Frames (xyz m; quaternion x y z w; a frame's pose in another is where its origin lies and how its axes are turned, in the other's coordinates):
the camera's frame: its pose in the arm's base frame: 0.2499 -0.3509 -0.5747 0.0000 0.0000 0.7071 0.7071
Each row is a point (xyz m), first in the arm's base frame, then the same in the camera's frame.
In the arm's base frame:
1: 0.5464 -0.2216 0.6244
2: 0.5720 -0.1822 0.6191
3: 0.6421 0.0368 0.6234
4: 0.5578 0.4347 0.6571
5: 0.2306 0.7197 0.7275
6: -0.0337 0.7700 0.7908
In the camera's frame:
1: 0.1293 -0.2965 1.1991
2: 0.1687 -0.3221 1.1938
3: 0.3877 -0.3922 1.1981
4: 0.7856 -0.3079 1.2318
5: 1.0706 0.0193 1.3022
6: 1.1209 0.2836 1.3655

